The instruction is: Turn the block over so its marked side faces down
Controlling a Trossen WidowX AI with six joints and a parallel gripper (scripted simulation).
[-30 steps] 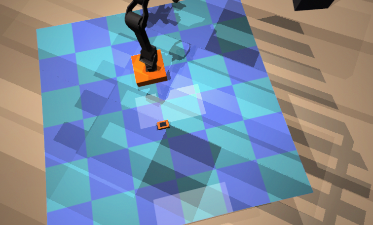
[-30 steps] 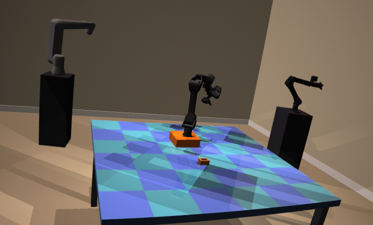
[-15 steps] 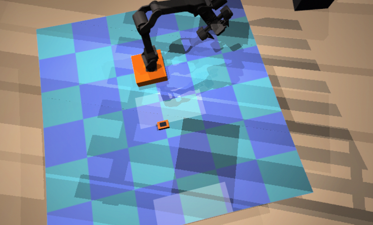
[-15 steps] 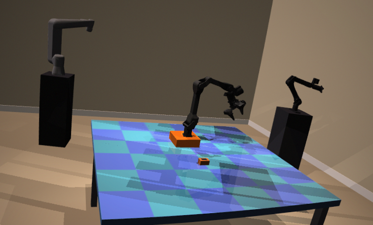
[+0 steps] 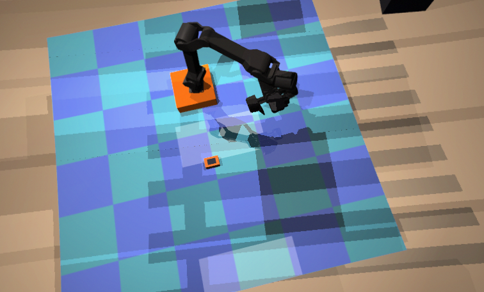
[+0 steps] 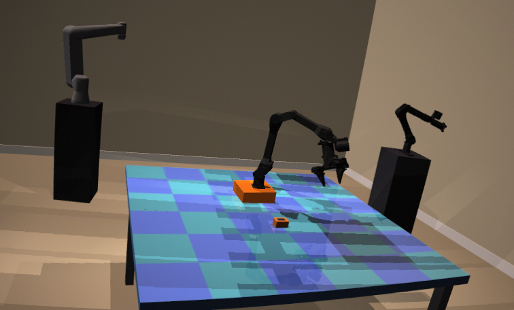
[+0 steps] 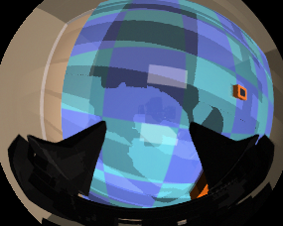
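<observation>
Now: gripper tip 16 cm short of the block, 27 cm to the left of it and 14 cm above it.
</observation>
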